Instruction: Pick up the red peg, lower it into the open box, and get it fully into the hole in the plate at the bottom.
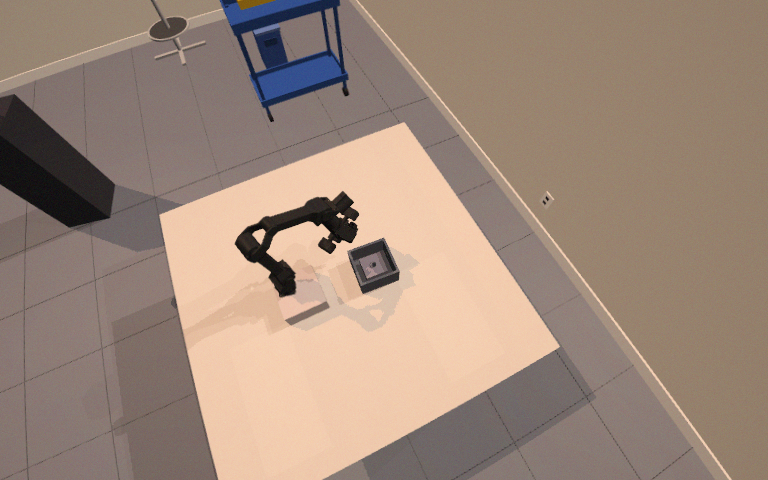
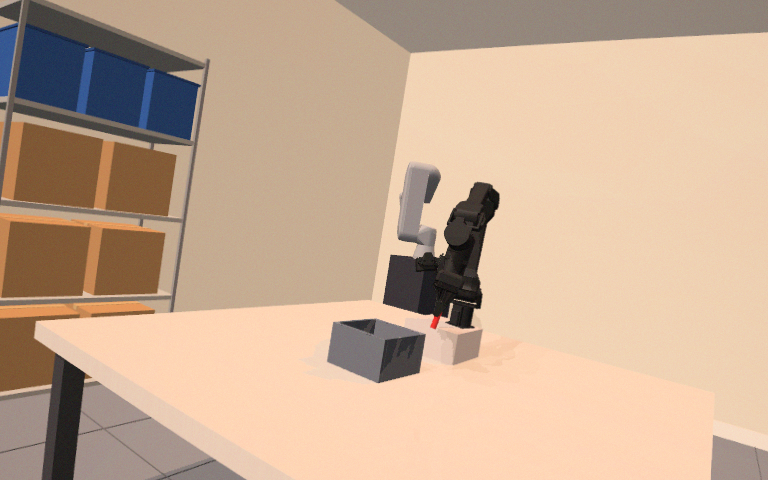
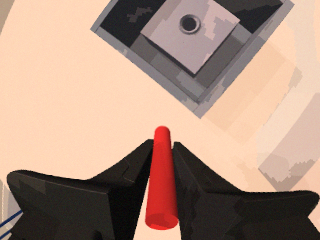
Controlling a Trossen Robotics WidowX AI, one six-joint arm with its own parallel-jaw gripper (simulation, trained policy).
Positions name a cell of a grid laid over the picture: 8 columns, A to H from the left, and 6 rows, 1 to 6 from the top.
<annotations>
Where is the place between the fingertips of my gripper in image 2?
E4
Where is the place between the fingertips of my gripper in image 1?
D3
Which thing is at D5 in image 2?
A grey box.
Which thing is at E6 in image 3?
A red peg.
</annotations>
